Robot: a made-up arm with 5 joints. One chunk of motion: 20 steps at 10 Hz.
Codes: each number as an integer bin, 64 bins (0 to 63) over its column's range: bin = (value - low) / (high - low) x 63, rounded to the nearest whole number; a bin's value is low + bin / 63 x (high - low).
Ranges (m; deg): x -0.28..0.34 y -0.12..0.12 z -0.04..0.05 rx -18..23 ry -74..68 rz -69..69
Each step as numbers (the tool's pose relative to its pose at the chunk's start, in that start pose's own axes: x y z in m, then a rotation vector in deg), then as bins.
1 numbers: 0.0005 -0.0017 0.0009 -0.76 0.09 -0.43
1 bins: 29 31 29 26 33 31
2 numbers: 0.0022 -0.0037 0.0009 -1.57 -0.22 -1.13
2 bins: 29 31 29 25 33 31
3 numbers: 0.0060 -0.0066 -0.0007 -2.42 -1.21 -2.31
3 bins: 29 30 28 24 32 30
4 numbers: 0.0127 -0.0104 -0.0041 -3.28 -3.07 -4.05
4 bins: 30 29 25 23 31 30
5 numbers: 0.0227 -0.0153 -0.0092 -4.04 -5.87 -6.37
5 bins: 31 27 22 21 30 29
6 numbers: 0.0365 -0.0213 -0.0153 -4.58 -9.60 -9.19
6 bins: 32 26 17 21 29 27
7 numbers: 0.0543 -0.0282 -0.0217 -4.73 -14.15 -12.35
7 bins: 34 24 13 20 27 26
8 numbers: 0.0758 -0.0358 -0.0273 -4.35 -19.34 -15.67
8 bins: 36 22 9 21 24 24
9 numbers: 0.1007 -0.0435 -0.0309 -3.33 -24.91 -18.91
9 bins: 39 20 6 23 22 23
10 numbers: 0.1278 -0.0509 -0.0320 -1.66 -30.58 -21.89
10 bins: 41 18 6 25 19 22
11 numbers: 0.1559 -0.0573 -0.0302 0.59 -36.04 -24.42
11 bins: 44 16 7 29 17 20
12 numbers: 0.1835 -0.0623 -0.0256 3.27 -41.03 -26.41
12 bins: 47 15 10 33 15 19
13 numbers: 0.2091 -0.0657 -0.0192 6.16 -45.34 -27.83
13 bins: 50 14 15 37 13 19
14 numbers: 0.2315 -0.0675 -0.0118 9.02 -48.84 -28.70
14 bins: 52 14 20 42 11 18
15 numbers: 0.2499 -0.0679 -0.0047 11.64 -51.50 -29.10
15 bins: 54 14 25 46 10 18
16 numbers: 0.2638 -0.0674 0.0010 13.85 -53.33 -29.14
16 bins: 55 14 29 49 9 18
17 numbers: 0.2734 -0.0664 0.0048 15.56 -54.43 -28.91
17 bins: 56 14 31 52 9 18
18 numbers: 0.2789 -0.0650 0.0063 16.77 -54.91 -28.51
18 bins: 57 14 32 53 8 18
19 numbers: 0.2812 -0.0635 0.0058 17.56 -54.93 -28.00
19 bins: 57 15 32 55 8 19
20 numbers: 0.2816 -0.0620 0.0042 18.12 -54.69 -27.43
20 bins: 57 15 31 56 9 19
